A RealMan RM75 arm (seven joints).
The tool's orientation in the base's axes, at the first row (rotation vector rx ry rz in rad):
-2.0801 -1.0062 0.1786
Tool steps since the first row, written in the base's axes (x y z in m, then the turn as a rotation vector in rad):
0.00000 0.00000 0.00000 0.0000 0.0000 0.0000
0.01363 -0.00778 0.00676 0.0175 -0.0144 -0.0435
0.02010 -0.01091 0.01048 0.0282 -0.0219 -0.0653
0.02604 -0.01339 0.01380 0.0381 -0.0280 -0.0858
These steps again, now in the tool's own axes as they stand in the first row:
0.00000 0.00000 0.00000 0.0000 0.0000 0.0000
0.00502 0.00614 -0.01514 -0.0073 0.0468 0.0128
0.00790 0.00848 -0.02233 -0.0098 0.0715 0.0183
0.01081 0.01056 -0.02863 -0.0116 0.0943 0.0240

